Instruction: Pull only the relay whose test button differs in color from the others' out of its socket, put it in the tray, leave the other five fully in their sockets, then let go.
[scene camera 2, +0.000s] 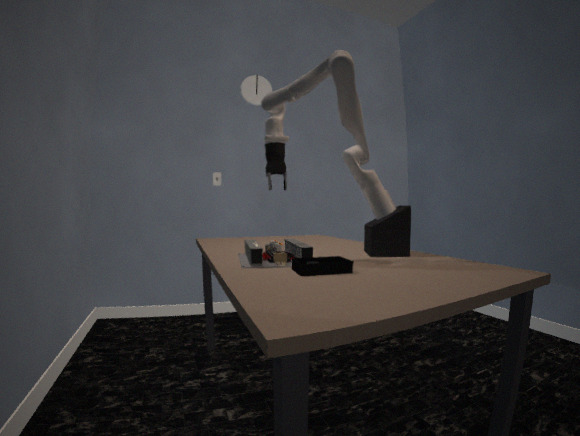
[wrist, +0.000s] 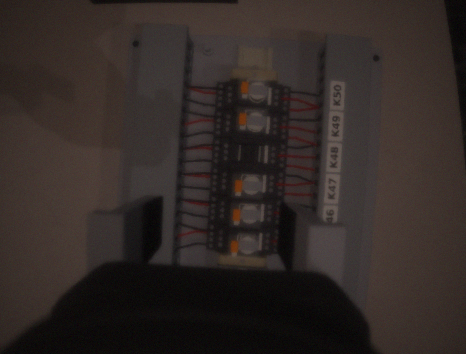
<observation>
In view: my gripper (wrist: 220, 224), a relay (wrist: 244, 244), a relay (wrist: 252, 91), a relay (wrist: 247, 214), a relay (wrist: 249, 185), a relay (wrist: 249, 121) and a grey backplate (wrist: 296, 61).
</observation>
